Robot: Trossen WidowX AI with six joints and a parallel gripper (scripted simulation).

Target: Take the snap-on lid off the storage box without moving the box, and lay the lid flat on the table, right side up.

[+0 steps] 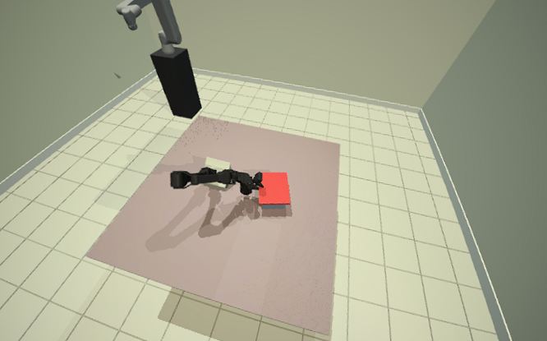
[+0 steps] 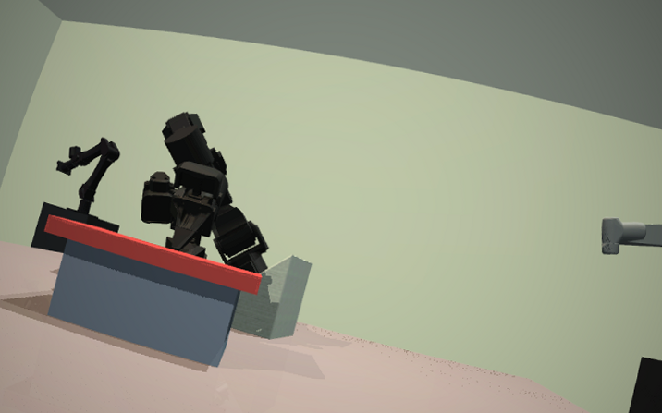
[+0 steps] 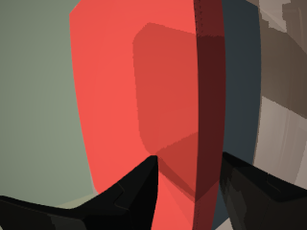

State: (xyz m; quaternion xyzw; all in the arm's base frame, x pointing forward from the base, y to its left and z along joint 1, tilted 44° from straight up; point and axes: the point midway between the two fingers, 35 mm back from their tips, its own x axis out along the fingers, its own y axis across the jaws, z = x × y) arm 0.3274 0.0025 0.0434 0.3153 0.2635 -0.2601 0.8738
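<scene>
The red lid is 7 cm ahead of my gripper tip, 2 cm to the left of it and 1 cm above it. Round my gripper tip: storage box (7 cm ahead, 4 cm below, 2 cm to the left).
</scene>
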